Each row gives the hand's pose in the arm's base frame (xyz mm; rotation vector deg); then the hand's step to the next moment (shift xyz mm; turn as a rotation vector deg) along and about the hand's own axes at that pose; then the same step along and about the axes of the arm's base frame.
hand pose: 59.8 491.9 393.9 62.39 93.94 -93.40
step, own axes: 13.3 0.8 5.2 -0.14 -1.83 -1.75
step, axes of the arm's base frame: -6.7 -3.2 -12.2 -1.24 1.85 1.21
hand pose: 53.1 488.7 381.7 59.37 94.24 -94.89
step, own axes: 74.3 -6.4 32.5 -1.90 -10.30 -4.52
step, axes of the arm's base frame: -48.8 -22.9 -60.9 -7.06 4.99 7.44
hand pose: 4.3 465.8 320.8 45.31 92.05 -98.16
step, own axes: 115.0 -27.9 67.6 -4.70 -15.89 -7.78
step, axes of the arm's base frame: -91.5 -72.9 -69.9 -9.83 8.61 12.82
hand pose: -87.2 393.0 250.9 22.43 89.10 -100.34
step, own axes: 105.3 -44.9 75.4 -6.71 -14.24 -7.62
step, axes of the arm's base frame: -83.7 -106.4 -21.5 -7.29 9.14 13.01
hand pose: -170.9 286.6 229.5 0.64 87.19 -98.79
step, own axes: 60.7 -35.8 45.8 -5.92 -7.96 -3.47
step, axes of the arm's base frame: -38.3 -73.9 11.5 -2.24 5.65 8.57
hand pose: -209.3 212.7 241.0 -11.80 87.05 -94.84
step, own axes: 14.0 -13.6 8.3 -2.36 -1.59 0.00
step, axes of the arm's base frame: -9.8 -16.9 8.2 0.72 1.41 2.37
